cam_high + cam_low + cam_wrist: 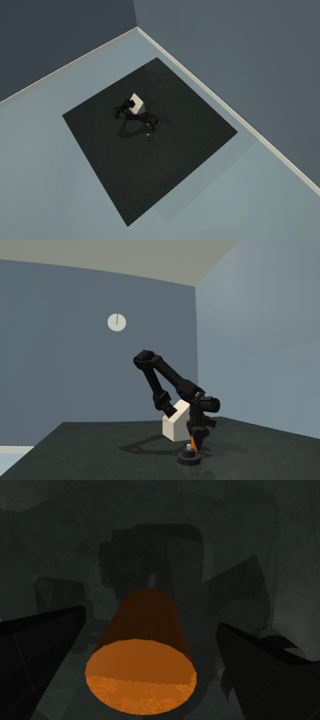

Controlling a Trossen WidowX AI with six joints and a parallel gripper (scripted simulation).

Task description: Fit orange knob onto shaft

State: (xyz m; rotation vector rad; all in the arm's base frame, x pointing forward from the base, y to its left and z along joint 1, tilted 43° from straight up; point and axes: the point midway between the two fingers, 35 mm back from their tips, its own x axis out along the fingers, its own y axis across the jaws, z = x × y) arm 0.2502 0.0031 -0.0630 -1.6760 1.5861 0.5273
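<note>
The round black pedestal lies 10 cm ahead of my gripper tip, 7 cm to the right of it and 2 cm above it. The rest, counted from my gripper tip: orange knob: 3 cm above.
</note>
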